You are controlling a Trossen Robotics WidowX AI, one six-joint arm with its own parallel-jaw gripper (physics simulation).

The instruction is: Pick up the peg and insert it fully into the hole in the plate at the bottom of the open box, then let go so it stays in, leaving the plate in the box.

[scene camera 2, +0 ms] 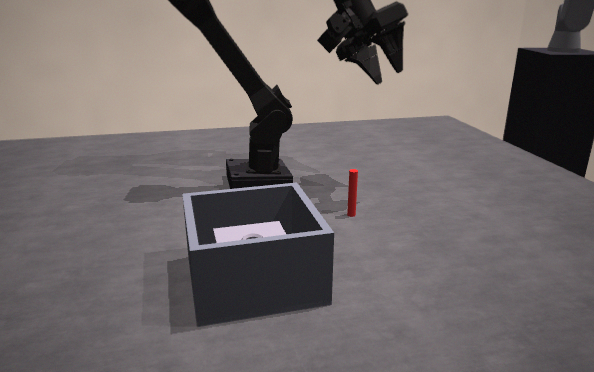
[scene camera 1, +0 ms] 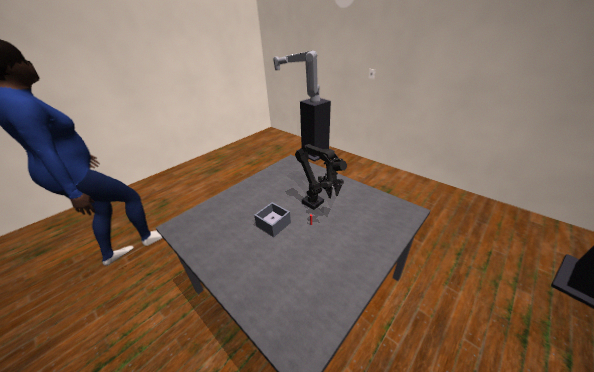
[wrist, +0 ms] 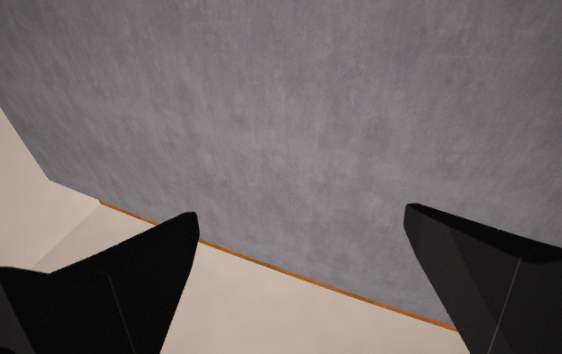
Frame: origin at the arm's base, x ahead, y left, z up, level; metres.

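Seen in the pictures: gripper, fingertip midpoint: (scene camera 2: 389, 78) (scene camera 1: 333, 197) (wrist: 301, 219); arm's base, link origin: (scene camera 2: 263, 168) (scene camera 1: 312, 200).
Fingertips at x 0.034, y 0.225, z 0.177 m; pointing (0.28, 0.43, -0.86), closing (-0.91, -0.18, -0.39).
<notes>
Pixels of each thing's top centre, then the offset from my fingertips to it. "pt": a spot on its surface instead. Level surfaces: height alone.
- red peg, top centre: (scene camera 2: 353, 170) (scene camera 1: 311, 215) 0.111 m ahead, 0.078 m right, 0.131 m down
- open grey box, top centre: (scene camera 2: 251, 211) (scene camera 1: 272, 213) 0.297 m ahead, 0.240 m right, 0.113 m down
- table with a pale plate, top centre: (scene camera 2: 252, 237) (scene camera 1: 272, 217) 0.297 m ahead, 0.240 m right, 0.150 m down
- hole, surface spot: (scene camera 2: 252, 237) (scene camera 1: 273, 217) pt 0.288 m ahead, 0.241 m right, 0.154 m down
- grey table, surface height: 0.211 m down
A red peg (scene camera 1: 311, 219) (scene camera 2: 352, 193) stands upright on the table, beside the box. The open grey box (scene camera 1: 274, 229) (scene camera 2: 262, 277) stands on the table with a pale plate (scene camera 1: 268, 217) (scene camera 2: 230, 233) at its bottom. The hole (scene camera 1: 273, 218) (scene camera 2: 252, 237) shows near the middle of the plate; in the second scene view the front wall partly hides it. My gripper (scene camera 1: 333, 194) (scene camera 2: 389, 77) (wrist: 301, 219) is open and empty, high above the table and well above the peg. The peg does not show in the wrist view.
The arm's black base (scene camera 1: 312, 201) (scene camera 2: 260, 175) stands on the grey table (scene camera 1: 280, 280) (scene camera 2: 450, 300) (wrist: 300, 125), behind the box in the second scene view. Another arm on a black pedestal (scene camera 1: 315, 125) (scene camera 2: 547, 105) stands beyond the table. A person in blue (scene camera 1: 52, 135) is at the left.
</notes>
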